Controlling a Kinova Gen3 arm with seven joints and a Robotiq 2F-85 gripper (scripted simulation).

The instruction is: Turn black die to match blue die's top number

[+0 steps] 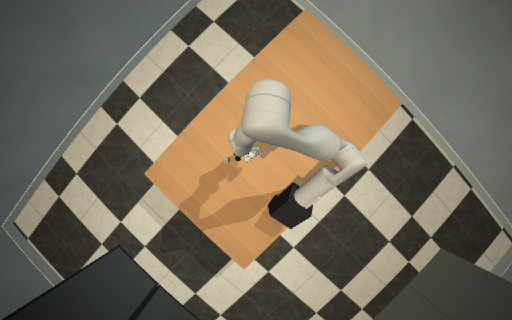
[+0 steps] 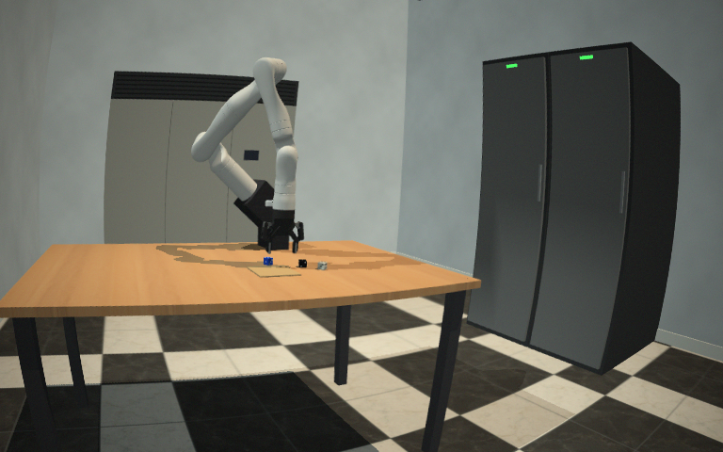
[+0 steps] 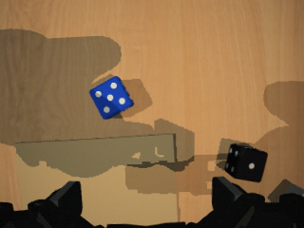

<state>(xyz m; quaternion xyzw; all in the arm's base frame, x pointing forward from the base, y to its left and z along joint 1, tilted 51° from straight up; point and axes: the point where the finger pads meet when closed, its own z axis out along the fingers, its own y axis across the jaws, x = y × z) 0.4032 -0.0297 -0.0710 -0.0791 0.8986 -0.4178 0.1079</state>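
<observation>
Right now the black die is 10 mm behind my hand, 80 mm to the left of it and 40 mm below it. Also, from my hand: blue die 60 mm behind, 30 mm to the right, 40 mm below; tan mat 40 mm ahead, 40 mm to the right, 50 mm below; white die 30 mm ahead, 140 mm to the left, 40 mm below.
</observation>
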